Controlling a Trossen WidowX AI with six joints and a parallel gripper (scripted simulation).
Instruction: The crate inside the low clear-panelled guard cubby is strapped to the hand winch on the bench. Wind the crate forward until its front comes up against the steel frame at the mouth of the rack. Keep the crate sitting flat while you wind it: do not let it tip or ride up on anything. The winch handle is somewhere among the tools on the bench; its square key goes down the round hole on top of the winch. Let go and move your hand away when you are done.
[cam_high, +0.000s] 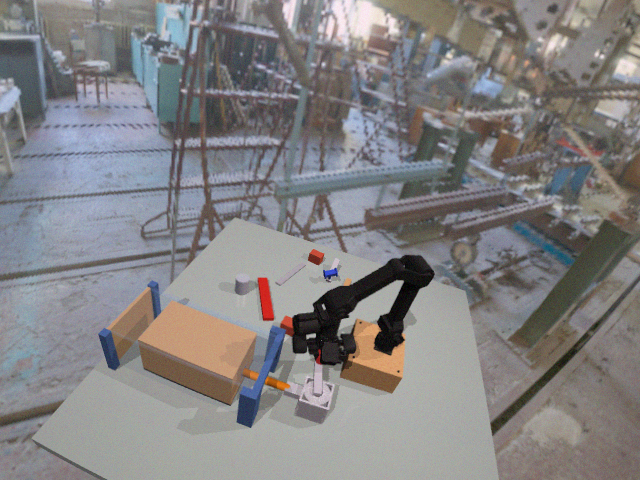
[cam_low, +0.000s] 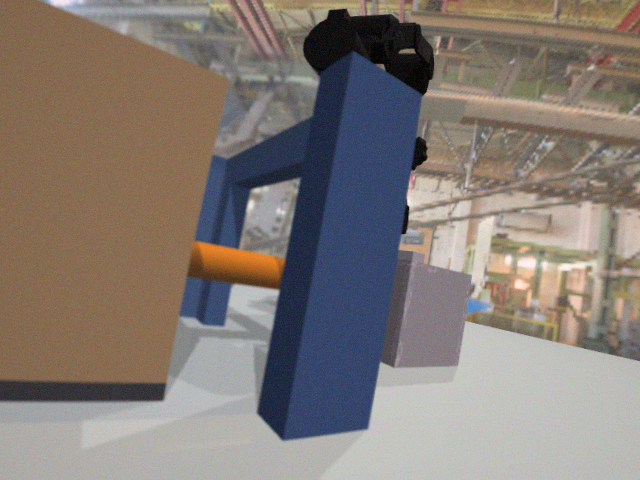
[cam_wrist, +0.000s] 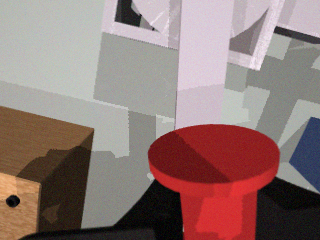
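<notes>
My gripper tip is 40 mm to the right of the winch handle with red knob, 10 mm past it and 10 mm above it. The rest, counted from my gripper tip: grey winch (90 mm to the left, 80 mm below, 40 mm behind); blue steel frame (130 mm ahead, 110 mm to the left, 10 mm below); red bar (290 mm ahead, 270 mm to the right, 110 mm below).
</notes>
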